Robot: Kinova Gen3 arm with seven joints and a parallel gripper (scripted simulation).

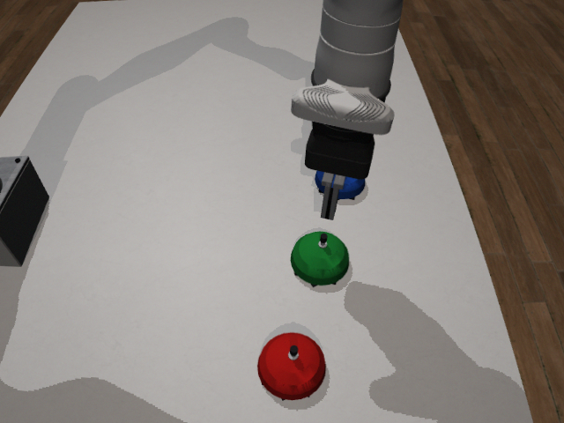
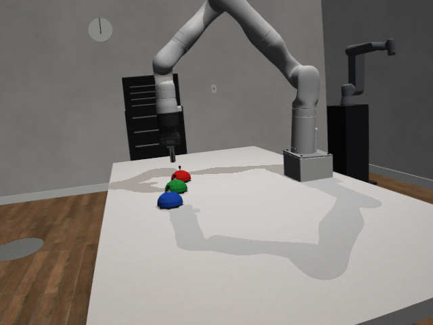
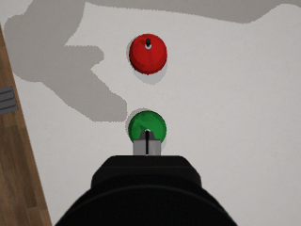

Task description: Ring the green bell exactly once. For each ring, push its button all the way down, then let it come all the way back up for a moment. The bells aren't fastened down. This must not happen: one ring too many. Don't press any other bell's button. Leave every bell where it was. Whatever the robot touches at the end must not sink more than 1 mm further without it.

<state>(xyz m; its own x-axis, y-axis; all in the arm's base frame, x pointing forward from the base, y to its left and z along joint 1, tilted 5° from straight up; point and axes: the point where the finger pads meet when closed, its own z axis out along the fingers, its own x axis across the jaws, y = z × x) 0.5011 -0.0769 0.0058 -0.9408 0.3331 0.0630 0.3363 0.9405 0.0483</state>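
My hand is 90 mm above the green bell. Also, from my hand: blue bell (50 mm ahead, 150 mm to the left, 90 mm below); then red bell (60 mm behind, 160 mm to the right, 90 mm below).
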